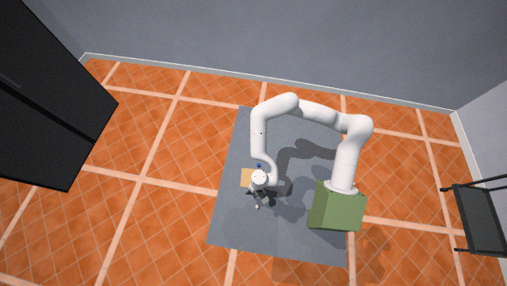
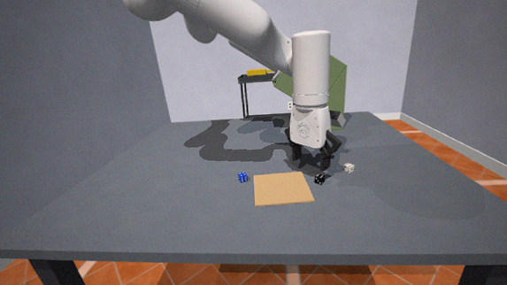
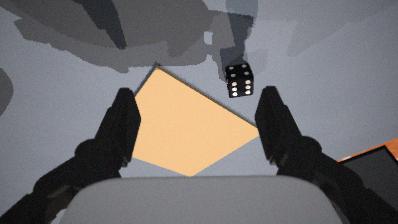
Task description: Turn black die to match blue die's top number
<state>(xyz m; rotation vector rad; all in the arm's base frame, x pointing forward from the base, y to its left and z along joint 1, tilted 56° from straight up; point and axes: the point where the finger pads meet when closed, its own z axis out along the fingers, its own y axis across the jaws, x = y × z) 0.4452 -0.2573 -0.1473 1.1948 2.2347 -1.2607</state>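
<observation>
My gripper is now 3 cm short of the black die, 2 cm to the right of it and 4 cm above it. From my hand the other things lie so: tan mat 4 cm ahead, 9 cm to the right, 5 cm below; then white die 1 cm behind, 11 cm to the left, 4 cm below; then blue die 2 cm behind, 19 cm to the right, 4 cm below.
</observation>
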